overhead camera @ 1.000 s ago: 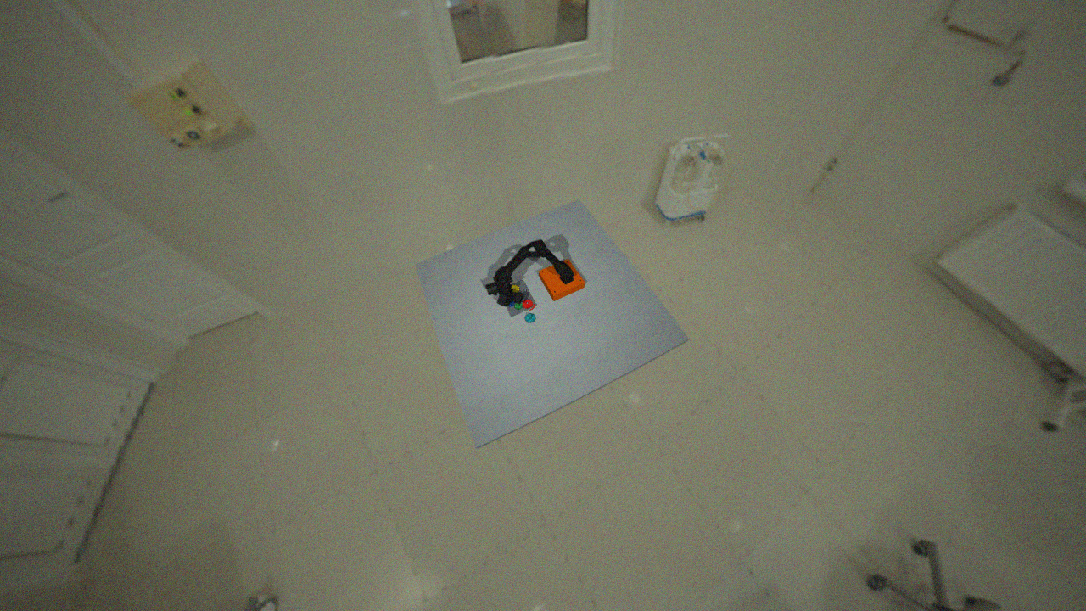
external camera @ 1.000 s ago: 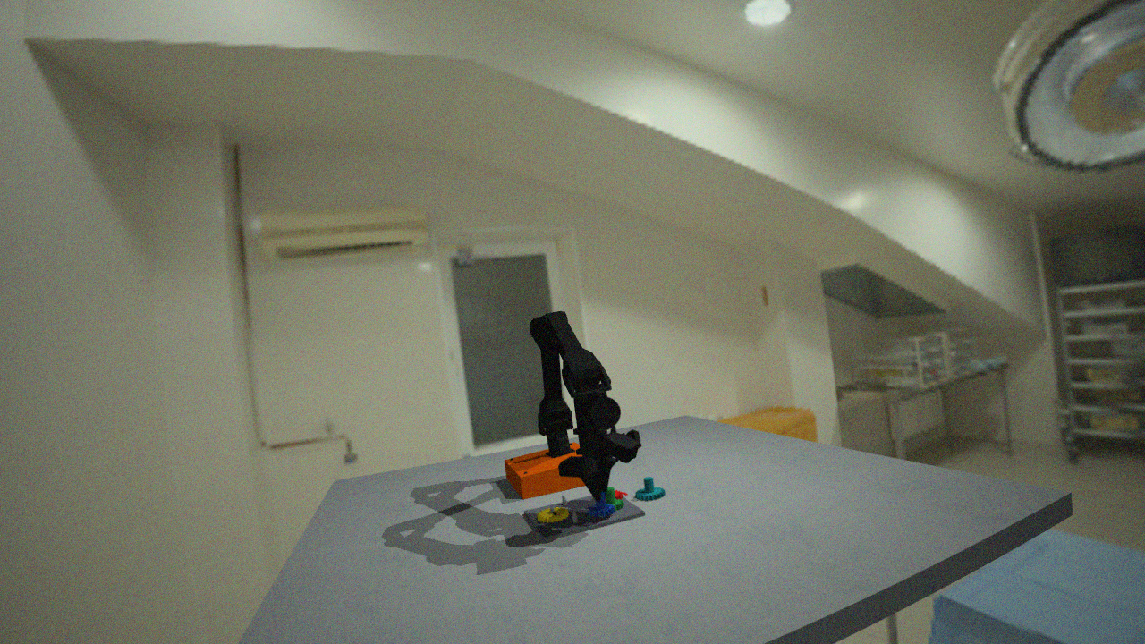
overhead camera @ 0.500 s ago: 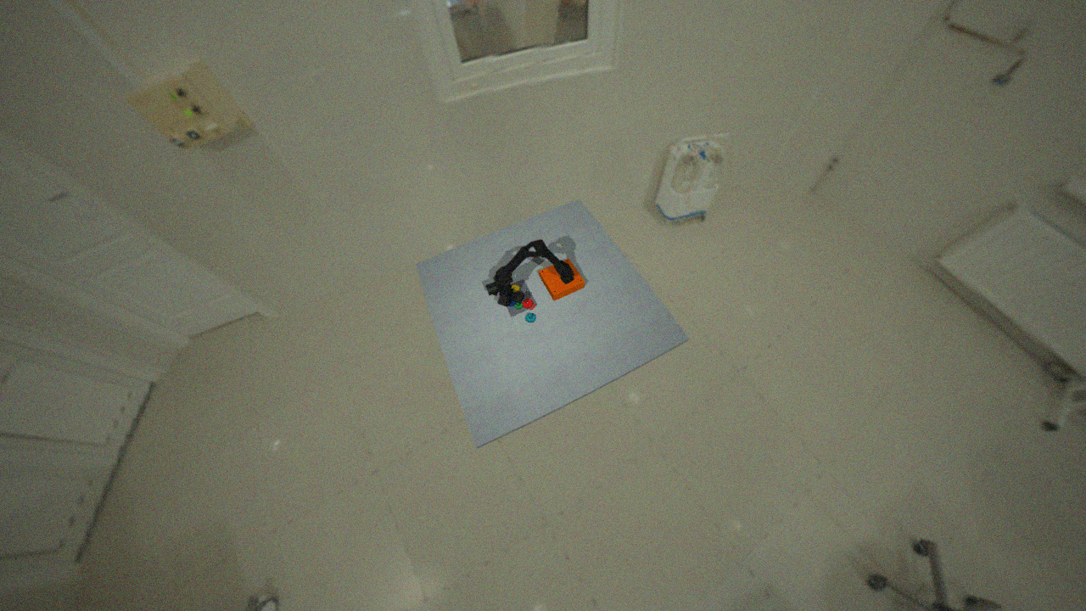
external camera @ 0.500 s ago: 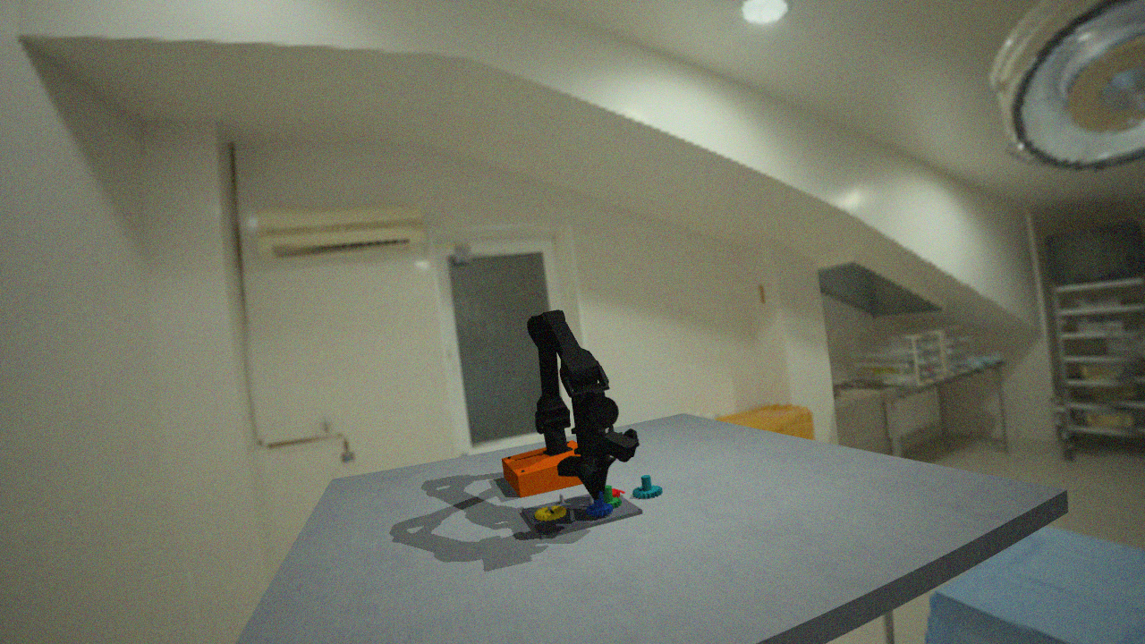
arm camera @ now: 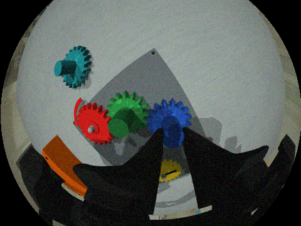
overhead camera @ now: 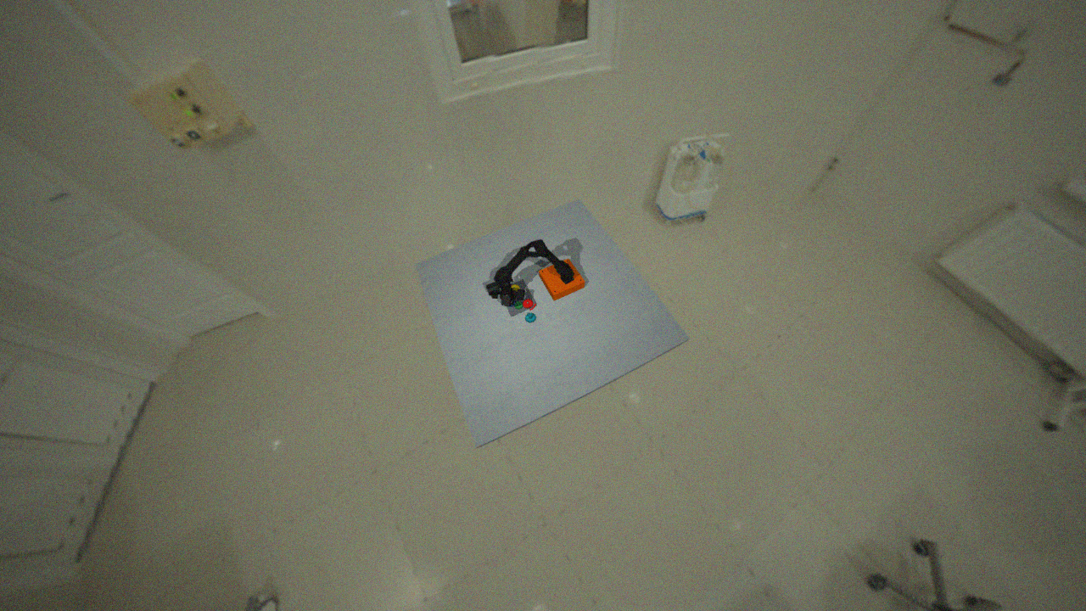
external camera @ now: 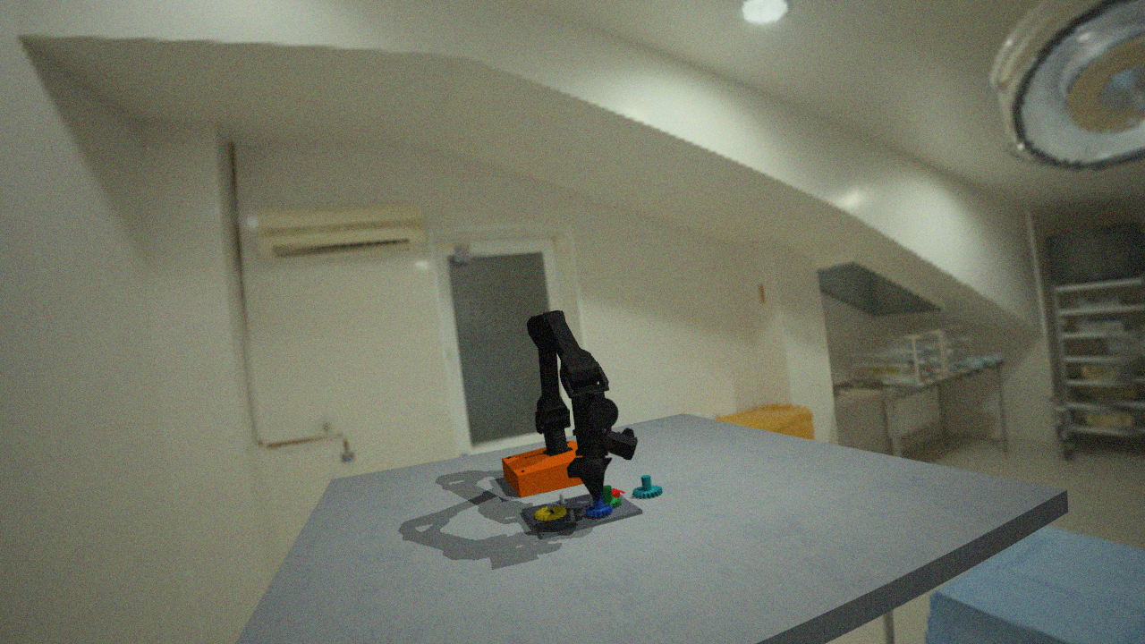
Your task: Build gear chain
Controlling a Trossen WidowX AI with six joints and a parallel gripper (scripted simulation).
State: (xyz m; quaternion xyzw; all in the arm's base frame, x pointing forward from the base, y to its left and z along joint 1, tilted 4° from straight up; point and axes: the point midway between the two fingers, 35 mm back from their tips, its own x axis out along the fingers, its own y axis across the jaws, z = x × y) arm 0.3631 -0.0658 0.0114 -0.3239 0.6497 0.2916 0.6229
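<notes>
The blue gear is 1 cm below my gripper tip. From my gripper tip the other things lie so: red gear: 9 cm behind, 6 cm to the left, 2 cm below; then yellow gear: 8 cm to the right, 7 cm behind, 2 cm below; then green gear: 4 cm to the left, 3 cm behind, 2 cm below.
</notes>
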